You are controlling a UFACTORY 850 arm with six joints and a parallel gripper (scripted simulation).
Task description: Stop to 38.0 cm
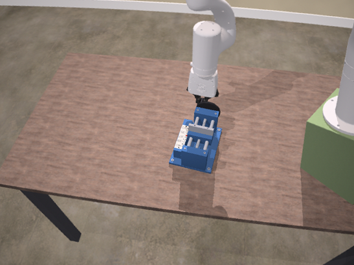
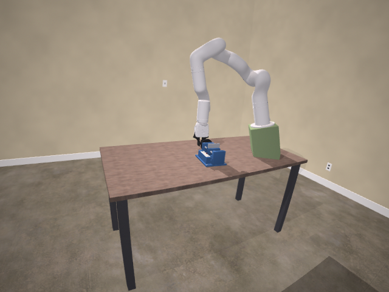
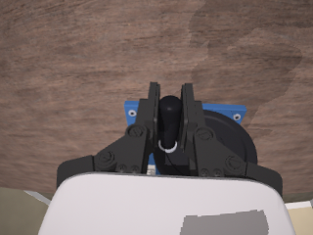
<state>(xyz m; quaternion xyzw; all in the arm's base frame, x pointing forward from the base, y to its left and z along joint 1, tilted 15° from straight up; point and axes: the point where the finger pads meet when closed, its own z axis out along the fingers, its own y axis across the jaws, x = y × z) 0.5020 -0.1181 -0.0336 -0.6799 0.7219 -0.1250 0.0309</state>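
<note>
Right now my hand is 10 mm past the black handwheel and 20 mm to the right of it. The rest, counted from my hand: grey stop block (10 mm behind, 160 mm to the left, 10 mm above).
</note>
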